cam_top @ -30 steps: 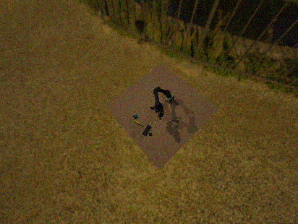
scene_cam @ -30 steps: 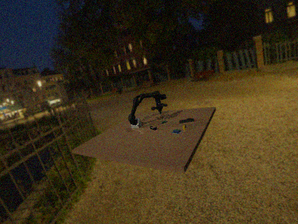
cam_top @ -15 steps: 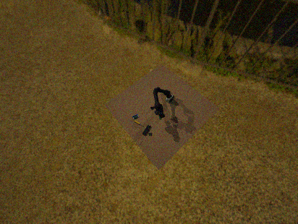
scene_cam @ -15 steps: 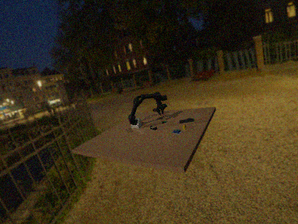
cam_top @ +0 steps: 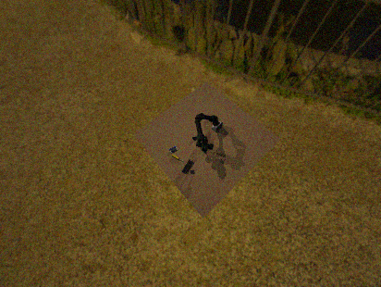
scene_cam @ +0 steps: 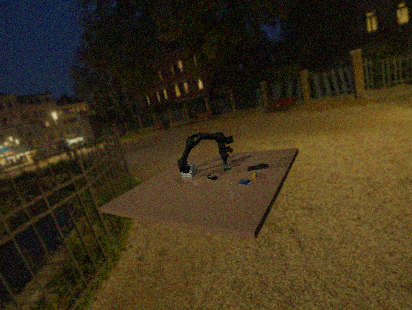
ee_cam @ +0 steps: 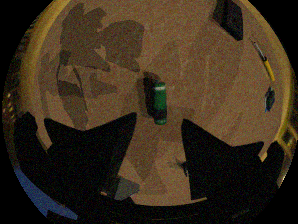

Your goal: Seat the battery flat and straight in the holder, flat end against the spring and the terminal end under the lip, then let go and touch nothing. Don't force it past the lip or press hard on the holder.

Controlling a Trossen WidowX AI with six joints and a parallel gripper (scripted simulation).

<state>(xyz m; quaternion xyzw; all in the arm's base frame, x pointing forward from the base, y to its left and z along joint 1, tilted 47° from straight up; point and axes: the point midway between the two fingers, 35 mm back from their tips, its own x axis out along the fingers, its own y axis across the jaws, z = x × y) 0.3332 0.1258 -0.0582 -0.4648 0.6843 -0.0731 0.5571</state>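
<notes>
Right now my gripper tip is 5 cm above the green battery. The rest, counted from my gripper tip: black piece: 28 cm ahead, 10 cm to the left, 6 cm below; then yellow screwdriver: 30 cm ahead, 13 cm to the right, 5 cm below.
</notes>
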